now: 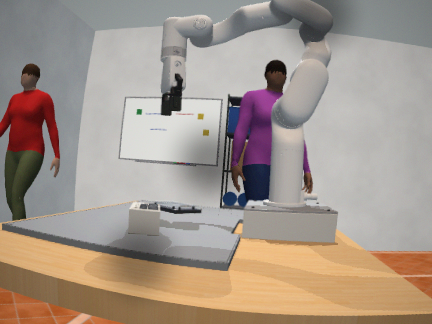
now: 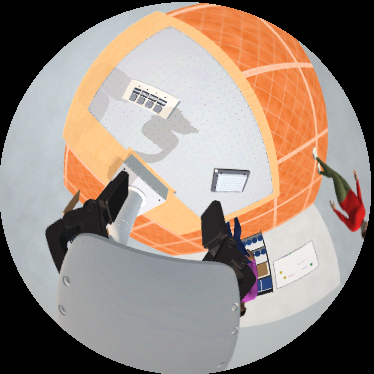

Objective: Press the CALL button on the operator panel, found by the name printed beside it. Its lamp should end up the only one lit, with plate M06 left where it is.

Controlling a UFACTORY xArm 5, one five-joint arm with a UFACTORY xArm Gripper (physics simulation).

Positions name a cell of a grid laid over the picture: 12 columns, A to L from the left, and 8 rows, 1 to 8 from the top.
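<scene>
There's the gripper (image 1: E3) and (image 2: F5), and then there's a white operator panel (image 1: D6) and (image 2: F3).
</scene>
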